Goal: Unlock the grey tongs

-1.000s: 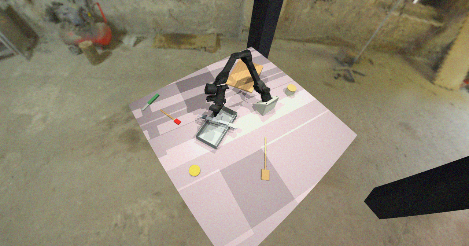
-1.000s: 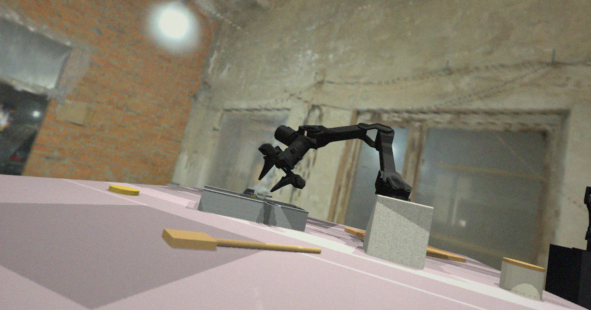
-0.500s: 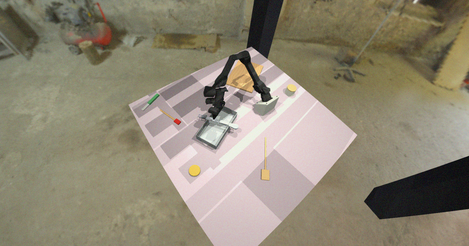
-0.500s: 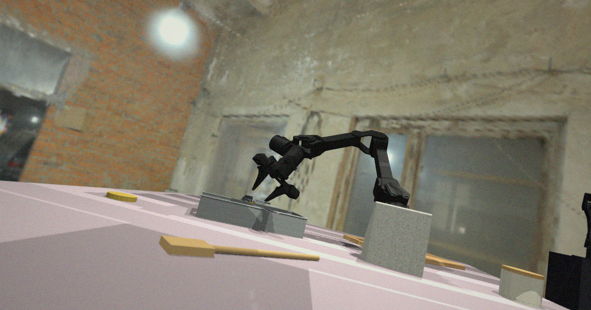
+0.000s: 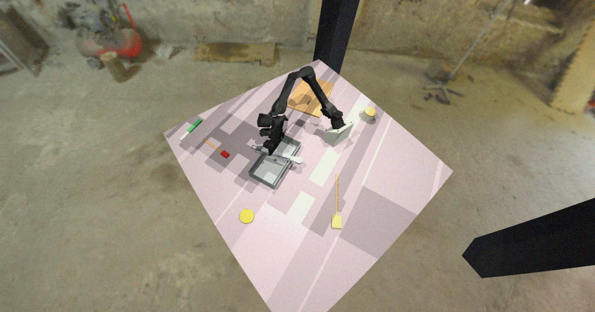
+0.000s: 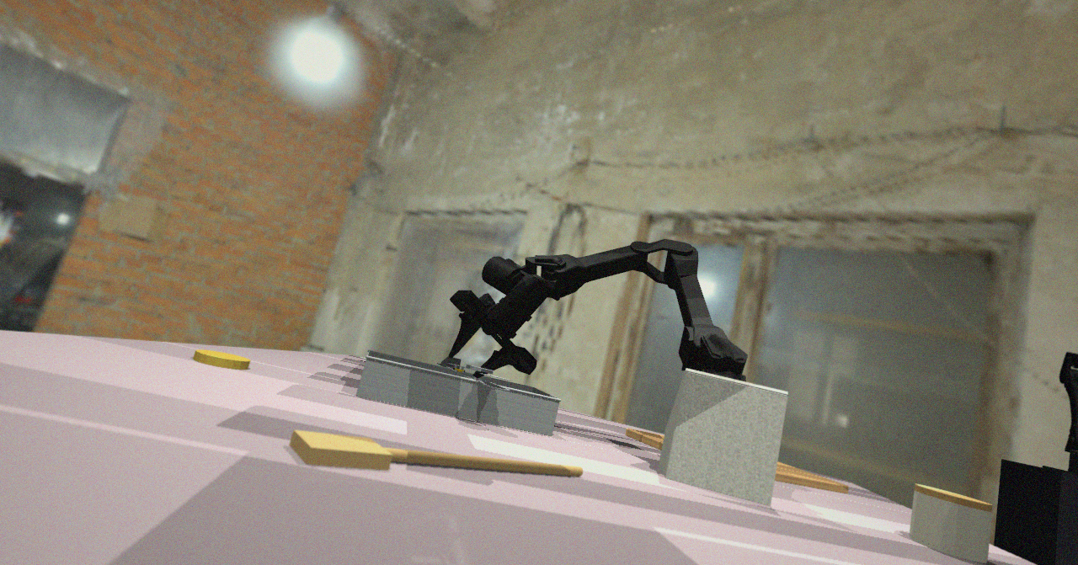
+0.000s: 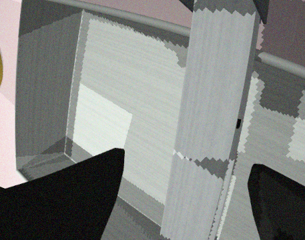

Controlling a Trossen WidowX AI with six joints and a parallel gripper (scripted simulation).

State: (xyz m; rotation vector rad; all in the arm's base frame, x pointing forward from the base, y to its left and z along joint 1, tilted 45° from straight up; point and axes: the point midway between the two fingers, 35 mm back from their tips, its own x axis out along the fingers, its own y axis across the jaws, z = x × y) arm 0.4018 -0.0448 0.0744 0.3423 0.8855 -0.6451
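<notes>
Right now my gripper tip is 1 cm past the grey roasting tin, 3 cm to the right of it and 4 cm above it. From my gripper tip the other things lie so: yellow disc: 28 cm ahead, 21 cm to the left, 6 cm below; cream pot: 71 cm behind, 7 cm to the left, 3 cm below; wooden board: 50 cm behind, 30 cm to the right, 6 cm below.
</notes>
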